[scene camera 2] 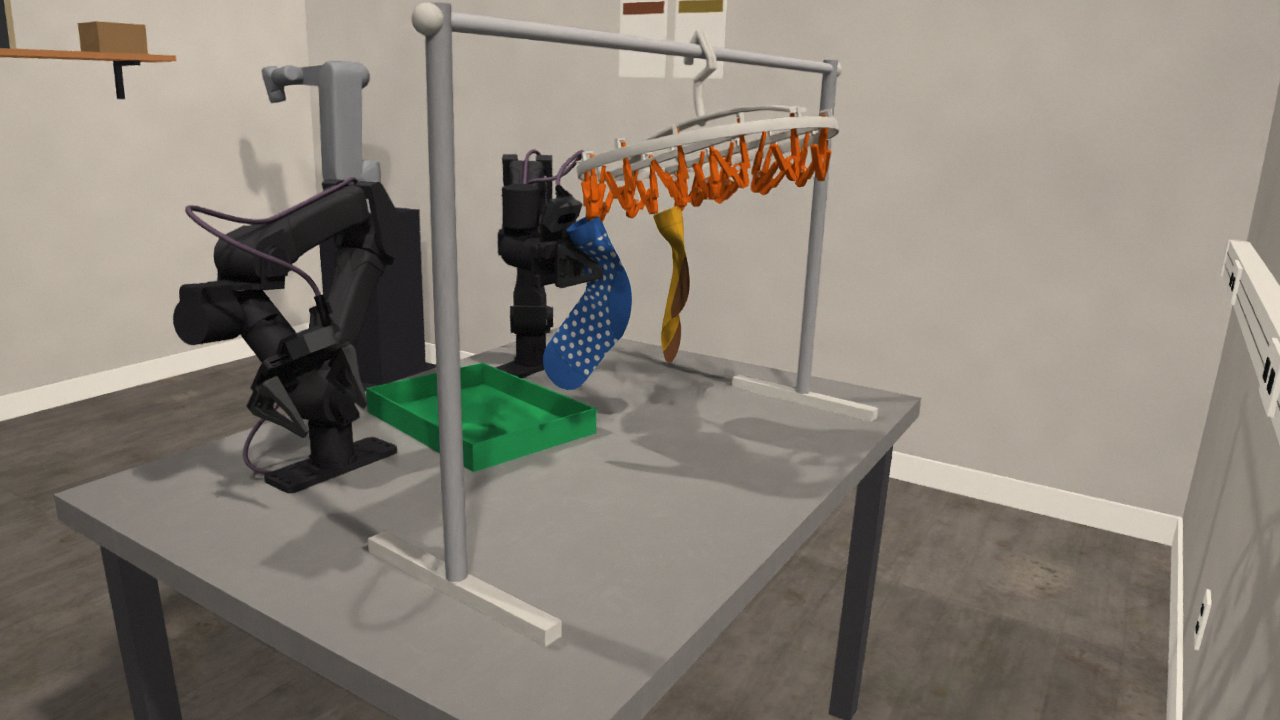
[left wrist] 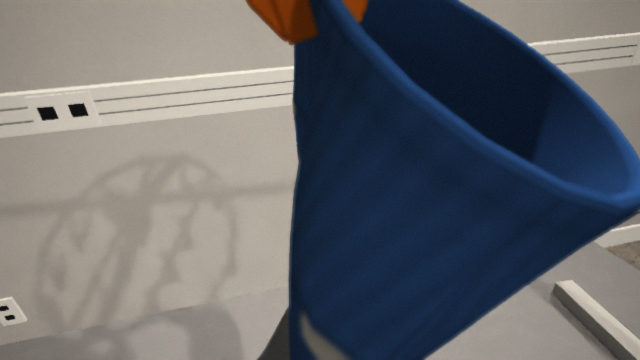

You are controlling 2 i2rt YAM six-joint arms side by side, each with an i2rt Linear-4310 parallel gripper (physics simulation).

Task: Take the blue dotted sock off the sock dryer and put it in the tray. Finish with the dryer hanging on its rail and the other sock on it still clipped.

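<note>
The blue dotted sock (scene camera 2: 586,331) (left wrist: 400,210) hangs from an orange clip (scene camera 2: 592,198) (left wrist: 295,22) at the near-left end of the sock dryer (scene camera 2: 716,135); its cuff gapes open. My left gripper (scene camera 2: 597,267) is shut on the blue dotted sock at its edge below the cuff; the cloth hides most of the fingers in the left wrist view. The dryer hangs tilted by its hook on the rail (scene camera 2: 572,34). The yellow sock (scene camera 2: 672,237) hangs clipped, twisted. The green tray (scene camera 2: 537,440) is on the table, below and left of the blue sock. My right gripper (scene camera 2: 332,418) is open beside the tray.
The rail's near post (scene camera 2: 444,313) rises in front of the tray, and its far post (scene camera 2: 812,268) stands behind the dryer. White feet (scene camera 2: 501,605) (left wrist: 595,315) support the posts on the grey table (scene camera 2: 644,555). Several orange clips hang around the dryer ring.
</note>
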